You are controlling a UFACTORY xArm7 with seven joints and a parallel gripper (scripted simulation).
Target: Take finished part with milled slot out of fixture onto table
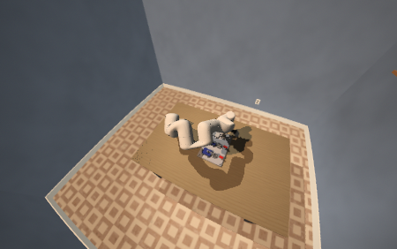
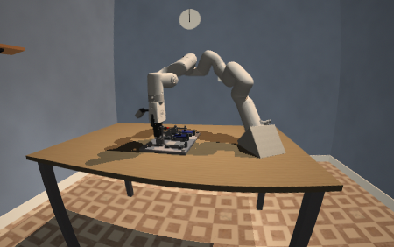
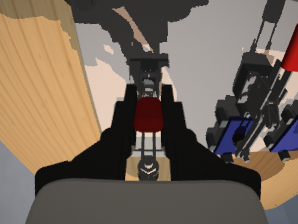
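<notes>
Right now my hand is 10 cm past the finished part and 5 cm above it. Round my hand: grey fixture plate 11 cm to the right, 7 cm below, 4 cm behind.
</notes>
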